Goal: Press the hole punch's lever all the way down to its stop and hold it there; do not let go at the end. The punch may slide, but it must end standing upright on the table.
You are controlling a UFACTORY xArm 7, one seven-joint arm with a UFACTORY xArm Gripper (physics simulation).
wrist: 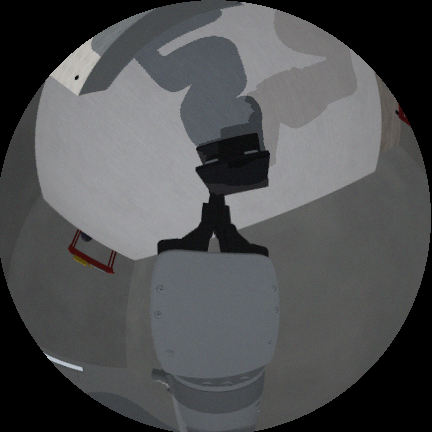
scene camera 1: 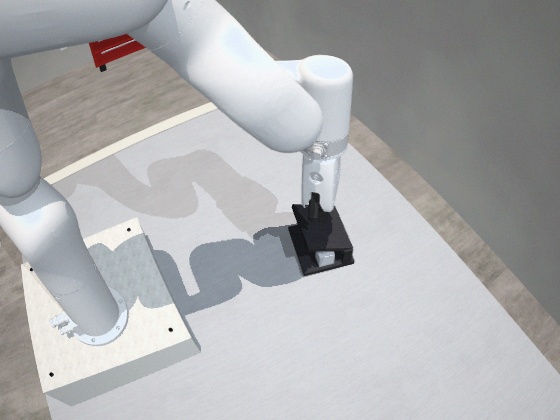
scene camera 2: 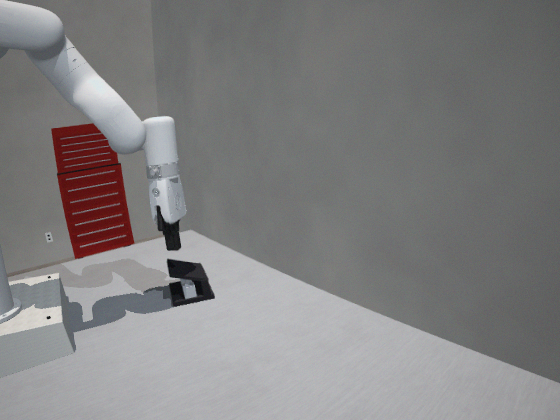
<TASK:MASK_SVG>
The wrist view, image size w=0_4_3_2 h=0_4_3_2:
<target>gripper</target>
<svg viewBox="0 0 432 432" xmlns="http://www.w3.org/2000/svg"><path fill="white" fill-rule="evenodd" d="M210 192L208 203L202 202L201 221L196 228L182 238L161 239L157 242L157 256L152 269L150 285L150 322L155 351L159 363L165 372L171 373L177 381L195 389L226 391L252 383L264 372L265 364L271 361L279 327L279 292L275 268L272 260L268 257L268 249L261 245L249 243L237 232L236 226L230 222L229 205L225 205L224 194L219 193L216 197L214 192ZM212 233L218 239L220 252L207 251L209 238L211 238Z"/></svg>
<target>black hole punch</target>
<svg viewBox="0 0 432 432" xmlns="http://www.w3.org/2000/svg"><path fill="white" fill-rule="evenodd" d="M256 132L233 136L196 147L202 165L196 166L195 171L208 188L209 194L214 192L217 197L219 193L227 195L268 186L267 173L270 153L268 150L260 151Z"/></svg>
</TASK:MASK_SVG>
